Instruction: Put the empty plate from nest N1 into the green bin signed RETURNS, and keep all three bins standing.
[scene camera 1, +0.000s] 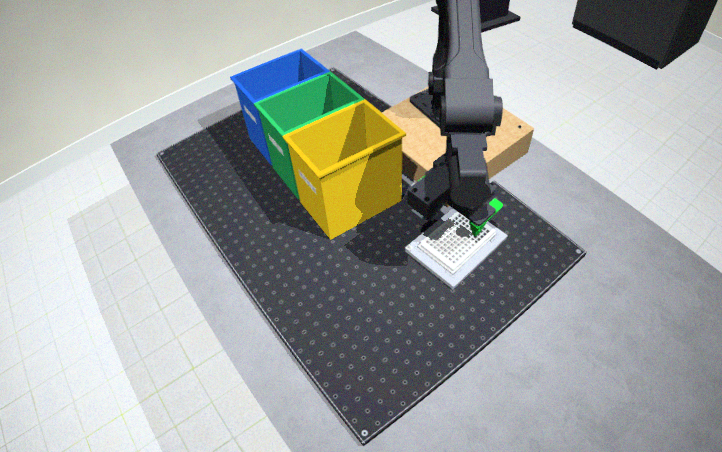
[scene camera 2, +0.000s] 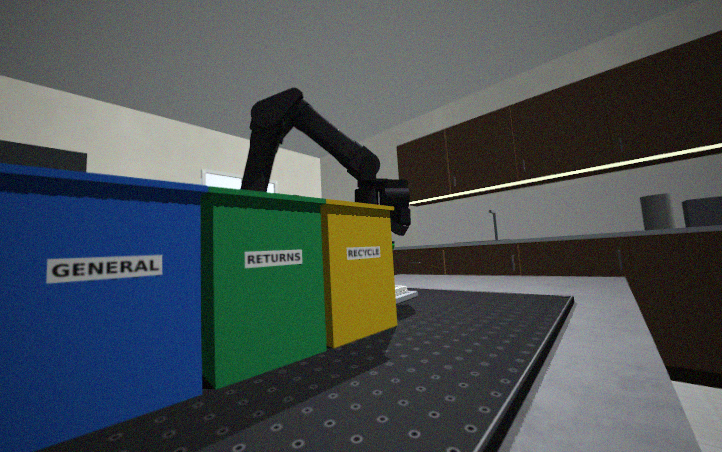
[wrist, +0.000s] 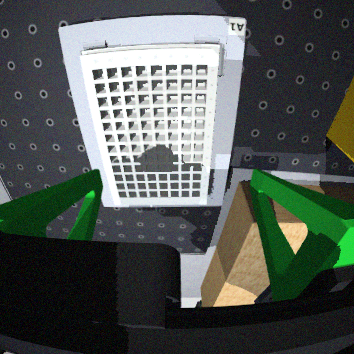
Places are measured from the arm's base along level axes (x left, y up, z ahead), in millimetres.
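Where they show: gripper, fingertip midpoint: (scene camera 1: 456, 219) (wrist: 175, 177).
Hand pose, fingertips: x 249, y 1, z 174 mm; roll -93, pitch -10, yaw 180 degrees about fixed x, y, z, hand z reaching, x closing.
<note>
After its pixels a point has its place.
The white plate (scene camera 1: 459, 247) @[y -30, x 286, z 192 mm] (scene camera 2: 400, 290) @[y -35, x 288, z 237 mm] (wrist: 150, 56) @[y -29, x 275, z 235 mm], a grid of square wells, lies flat on a pale grey nest (scene camera 1: 454, 280) @[y -44, x 331, z 237 mm] (scene camera 2: 408, 296) @[y -48, x 292, z 256 mm] (wrist: 150, 30) @[y -44, x 278, z 250 mm] with an A1 mark at one corner. The wells look empty. My gripper (scene camera 1: 462, 219) @[y 1, x 249, z 174 mm] (wrist: 175, 177) @[y 1, x 249, z 174 mm] is open above the plate's near end, with its green fingers apart on either side and nothing between them. In scene camera 2 the fingers are mostly hidden by the yellow bin. The green bin (scene camera 1: 298, 101) @[y 89, x -130, z 295 mm] (scene camera 2: 266, 309) @[y 5, x -81, z 381 mm], signed RETURNS, stands upright between the blue and yellow bins.
The blue GENERAL bin (scene camera 1: 271, 74) @[y 93, x -261, z 301 mm] (scene camera 2: 106, 330) @[y 11, x -201, z 386 mm] and yellow RECYCLE bin (scene camera 1: 346, 197) @[y 37, x 119, z 328 mm] (scene camera 2: 362, 298) @[y -5, x 53, z 376 mm] (wrist: 346, 120) @[y -40, x 115, z 225 mm] stand upright. The yellow one is nearest the nest. The wooden block (scene camera 1: 511, 143) @[y 0, x 150, z -63 mm] (wrist: 245, 260) @[y -7, x 156, z 71 mm] under the arm's base is close behind the nest. All three bins stand on the dark perforated board (scene camera 1: 319, 319) @[y -55, x 261, z 473 mm].
</note>
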